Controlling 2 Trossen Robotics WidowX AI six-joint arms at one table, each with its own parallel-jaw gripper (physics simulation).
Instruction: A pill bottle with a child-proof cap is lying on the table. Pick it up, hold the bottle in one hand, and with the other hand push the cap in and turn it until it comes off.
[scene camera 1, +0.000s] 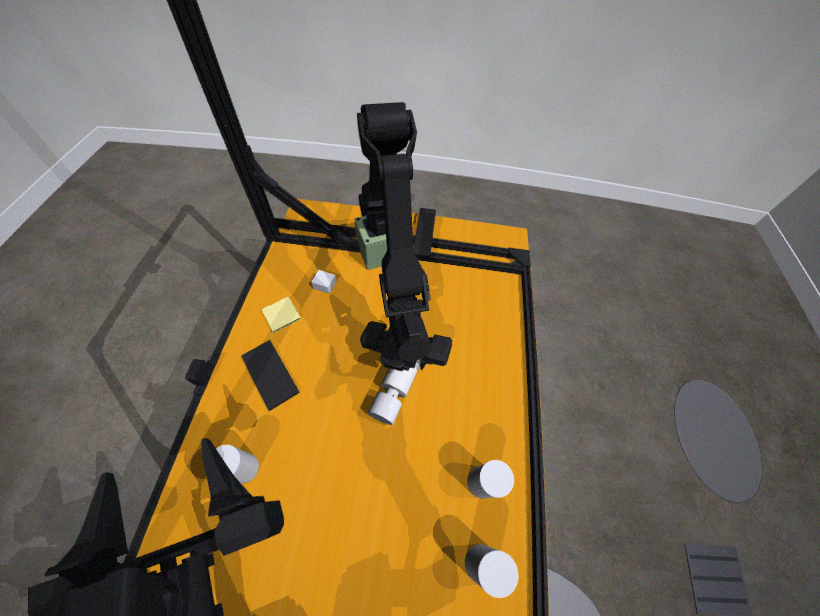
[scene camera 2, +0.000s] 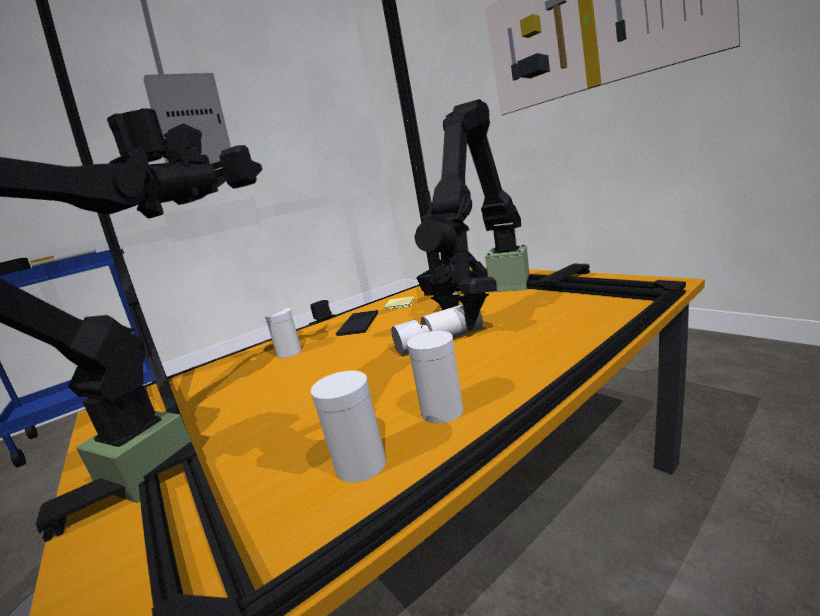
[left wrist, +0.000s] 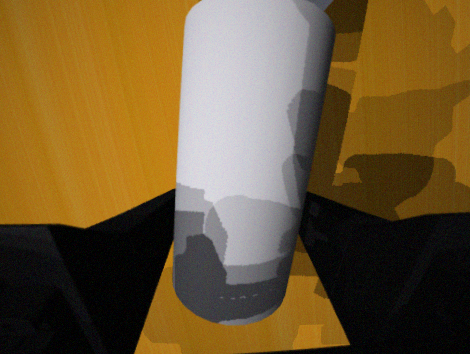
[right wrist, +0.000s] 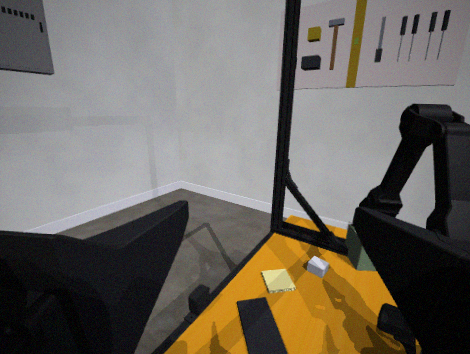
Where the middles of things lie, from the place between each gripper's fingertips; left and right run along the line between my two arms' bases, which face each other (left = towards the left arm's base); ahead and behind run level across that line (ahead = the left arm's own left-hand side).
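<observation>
White pill bottle (scene camera 2: 452, 320): my left hand 50 mm to the left of it, 20 mm past it, 20 mm below it. From my left hand: cap (scene camera 1: 384, 408) 110 mm to the right, 50 mm behind, 20 mm above; black slab (scene camera 1: 275, 385) 40 mm to the right, 310 mm behind, 10 mm below.
Cap: my right hand 150 mm to the right of it, 200 mm short of it, 360 mm above it. From my right hand: black slab 220 mm to the left, 70 mm behind, 390 mm below; white pill bottle 220 mm to the left, 220 mm ahead, 360 mm below.
</observation>
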